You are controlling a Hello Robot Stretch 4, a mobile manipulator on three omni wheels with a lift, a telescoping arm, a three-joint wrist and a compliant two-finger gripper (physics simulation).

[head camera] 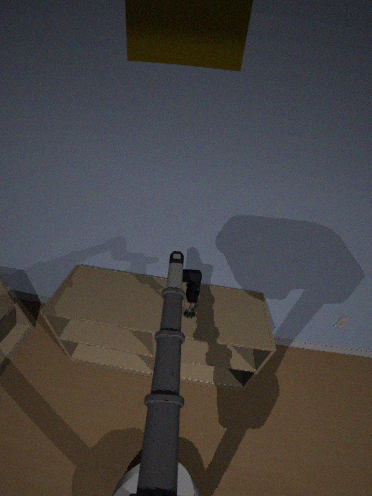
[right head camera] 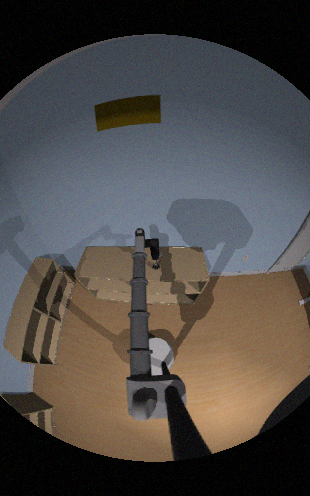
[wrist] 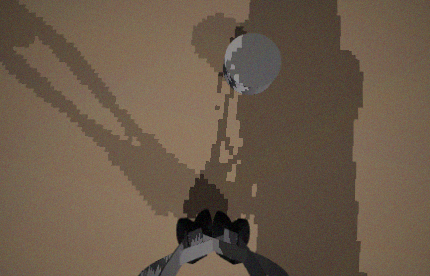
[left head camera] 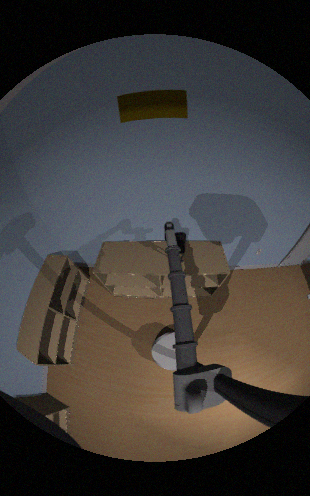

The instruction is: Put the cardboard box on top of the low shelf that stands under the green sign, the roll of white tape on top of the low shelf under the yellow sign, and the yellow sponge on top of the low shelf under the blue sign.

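Seen in the pictures: gripper, fingertip midpoint: (head camera: 189, 316) (right head camera: 155, 268) (wrist: 213, 226); robot's base, link origin: (right head camera: 152, 355) (left head camera: 172, 349).
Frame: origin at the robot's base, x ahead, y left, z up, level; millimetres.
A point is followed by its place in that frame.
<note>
The low shelf (head camera: 110, 295) @[x 821, y 357, z 582 mm] (left head camera: 130, 257) @[x 809, y 326, z 582 mm] (right head camera: 105, 260) @[x 834, y 370, z 583 mm] stands against the wall under the yellow sign (head camera: 187, 35) @[x 1026, y 29, z 1701 mm] (left head camera: 152, 106) @[x 1027, y 35, z 1702 mm] (right head camera: 128, 113) @[x 1026, y 23, z 1701 mm]. My gripper (head camera: 189, 315) @[x 723, y -93, z 582 mm] (right head camera: 156, 266) @[x 723, y -93, z 582 mm] (wrist: 213, 226) @[x 723, y -93, z 582 mm] is over the shelf top; its fingertips meet and hold nothing. The roll of white tape, a pale grey disc (wrist: 252, 64) @[x 865, y -129, z 606 mm] in the wrist view, shows over the shelf top beyond the fingertips, a little to the right and apart from them. I cannot tell whether it rests there. The roll is not discernible in the head views. The cardboard box, the sponge and the green and blue signs do not show.
A second shelf (left head camera: 37, 310) @[x 225, y 1260, z 582 mm] (right head camera: 22, 315) @[x 168, y 1249, z 582 mm] stands at the left wall. Part of a third shelf (left head camera: 42, 402) (right head camera: 25, 402) shows at the lower left. My extended arm (head camera: 165, 425) @[x 184, y -6, z 1006 mm] (left head camera: 185, 330) @[x 135, y -5, z 1005 mm] (right head camera: 140, 325) @[x 182, y -10, z 1005 mm] crosses over the floor to the shelf.
</note>
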